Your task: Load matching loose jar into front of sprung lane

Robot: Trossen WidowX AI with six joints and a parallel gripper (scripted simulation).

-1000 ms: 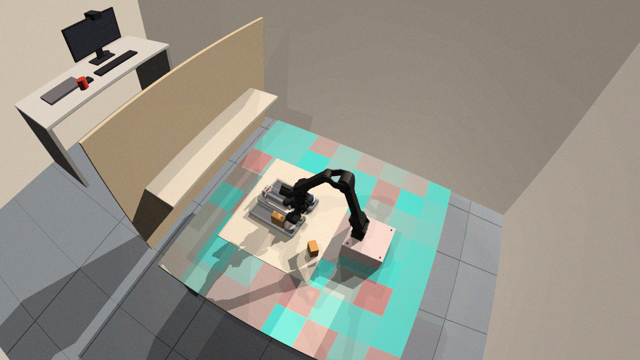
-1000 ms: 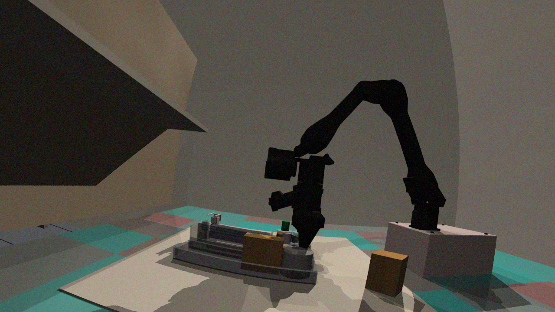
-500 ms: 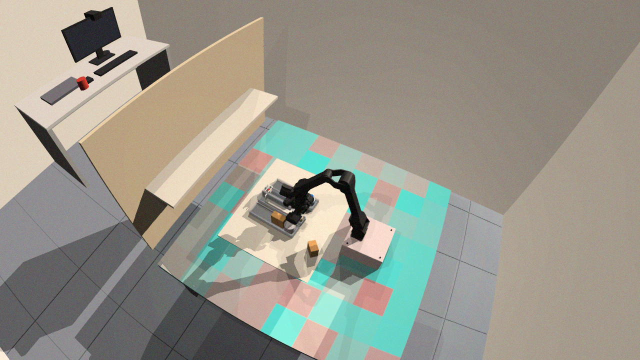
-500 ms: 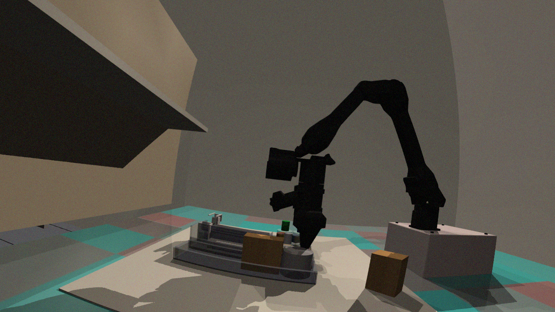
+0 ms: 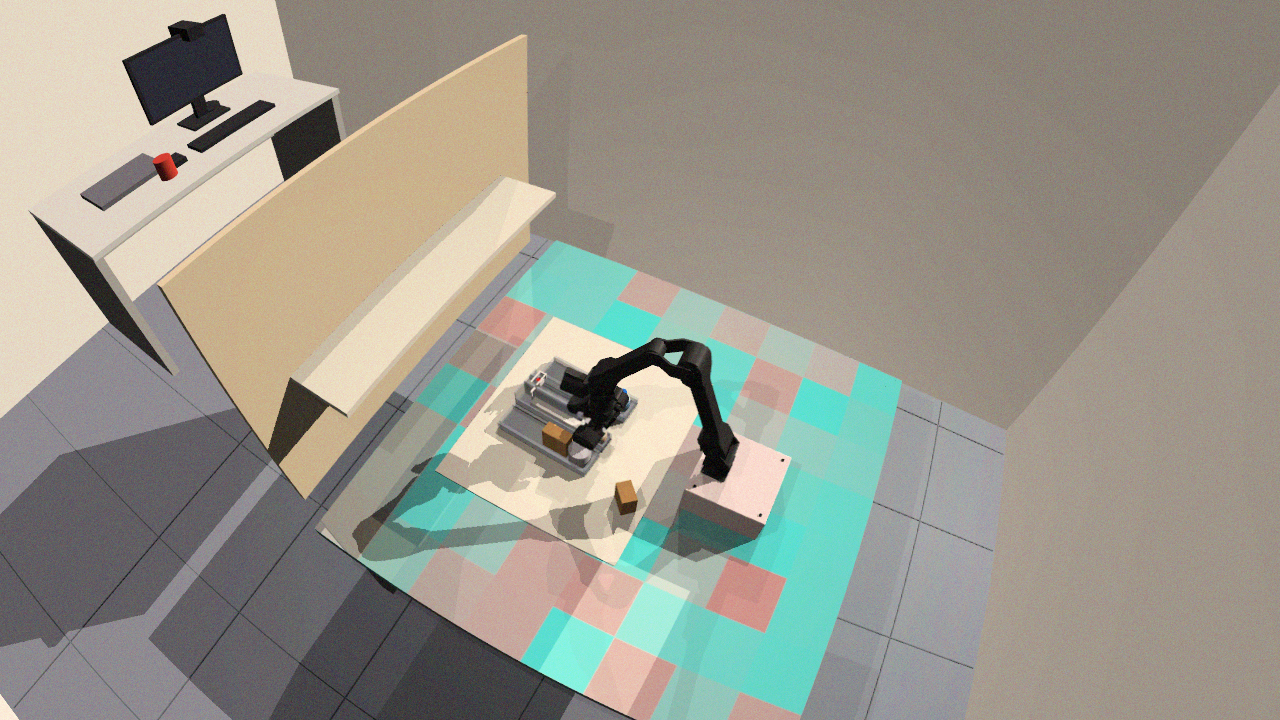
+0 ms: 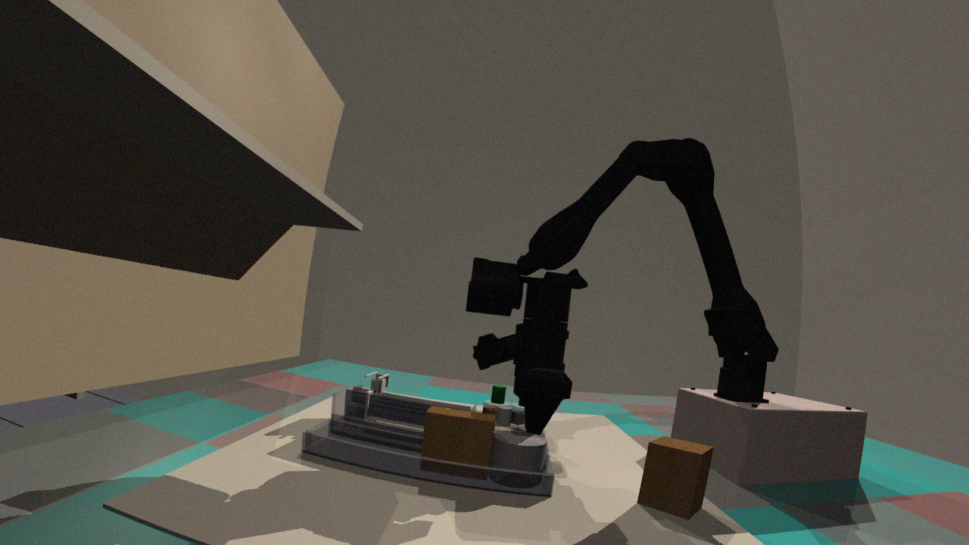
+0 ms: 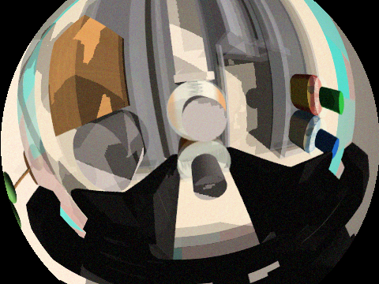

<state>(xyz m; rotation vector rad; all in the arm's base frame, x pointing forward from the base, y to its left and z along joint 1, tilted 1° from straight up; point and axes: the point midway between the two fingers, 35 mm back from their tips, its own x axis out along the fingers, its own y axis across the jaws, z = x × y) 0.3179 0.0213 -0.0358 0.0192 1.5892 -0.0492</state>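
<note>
Now: gripper tip 80 mm to the right of the grey cylinder and 20 mm short of it. Round my gripper tip: orange box (90 mm ahead, 70 mm to the left, 10 mm above); then grey lane rack (150 mm ahead, 30 mm to the right, 10 mm below).
</note>
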